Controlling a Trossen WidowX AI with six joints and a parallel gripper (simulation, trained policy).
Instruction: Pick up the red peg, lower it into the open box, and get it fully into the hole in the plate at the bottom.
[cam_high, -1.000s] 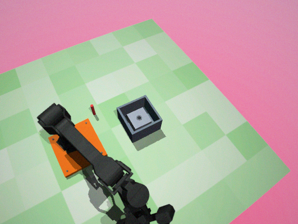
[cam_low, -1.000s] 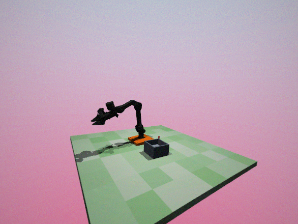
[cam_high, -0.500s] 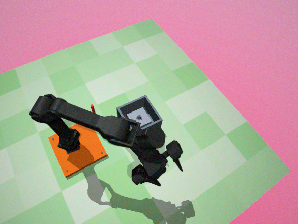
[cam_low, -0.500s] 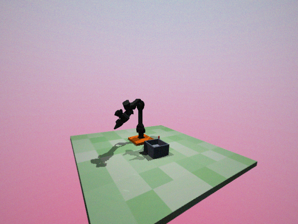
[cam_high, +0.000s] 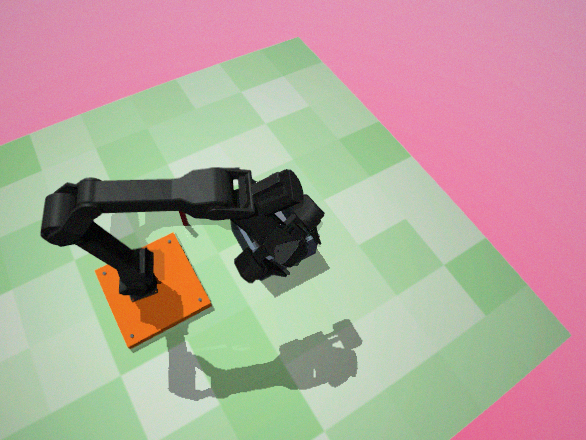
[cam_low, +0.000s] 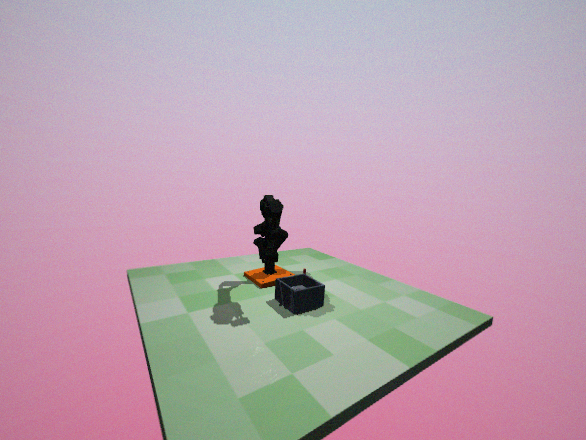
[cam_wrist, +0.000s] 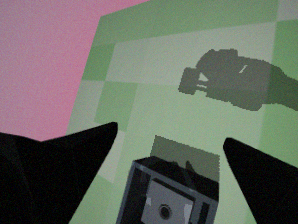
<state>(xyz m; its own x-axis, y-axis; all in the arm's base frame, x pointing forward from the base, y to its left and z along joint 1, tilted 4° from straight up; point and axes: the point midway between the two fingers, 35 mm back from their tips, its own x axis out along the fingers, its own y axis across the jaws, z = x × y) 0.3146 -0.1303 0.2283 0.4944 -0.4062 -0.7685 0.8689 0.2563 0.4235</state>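
The red peg is 18 cm behind my gripper tip, 30 cm to the left of it and 18 cm below it. The rest, counted from my gripper tip: dark box 1 cm ahead, 16 cm to the left, 20 cm below; then grey plate 1 cm ahead, 16 cm to the left, 18 cm below.
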